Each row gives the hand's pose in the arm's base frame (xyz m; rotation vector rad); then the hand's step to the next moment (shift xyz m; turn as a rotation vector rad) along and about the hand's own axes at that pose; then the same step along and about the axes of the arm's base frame.
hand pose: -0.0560 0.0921 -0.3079 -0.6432 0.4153 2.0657
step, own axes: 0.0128 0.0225 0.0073 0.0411 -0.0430 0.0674
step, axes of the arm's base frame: -0.0269 0.0003 -0.0006 -0.0015 0.0853 0.0283
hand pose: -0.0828 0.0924 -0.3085 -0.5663 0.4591 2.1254
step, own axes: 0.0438 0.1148 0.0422 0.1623 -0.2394 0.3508
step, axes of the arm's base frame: -0.1268 -0.0138 0.0245 0.0318 0.4189 0.1738
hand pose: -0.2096 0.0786 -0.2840 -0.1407 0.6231 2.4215
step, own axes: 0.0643 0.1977 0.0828 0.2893 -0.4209 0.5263
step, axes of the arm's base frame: -0.1659 -0.0628 0.1364 0.0482 0.6964 0.2248
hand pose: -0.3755 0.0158 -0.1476 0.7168 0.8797 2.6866
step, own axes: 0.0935 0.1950 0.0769 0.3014 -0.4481 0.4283
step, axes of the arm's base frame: -0.0520 -0.0841 0.2071 -0.0109 0.6739 0.1442
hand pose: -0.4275 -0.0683 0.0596 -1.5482 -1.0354 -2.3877
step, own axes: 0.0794 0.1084 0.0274 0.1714 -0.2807 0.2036
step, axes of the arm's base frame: 0.0309 -0.0455 0.1256 -0.0481 0.3791 0.0598
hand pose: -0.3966 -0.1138 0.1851 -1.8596 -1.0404 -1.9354
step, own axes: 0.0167 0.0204 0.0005 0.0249 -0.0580 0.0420
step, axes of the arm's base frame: 0.0109 -0.0094 0.0221 -0.0085 0.0753 0.0024
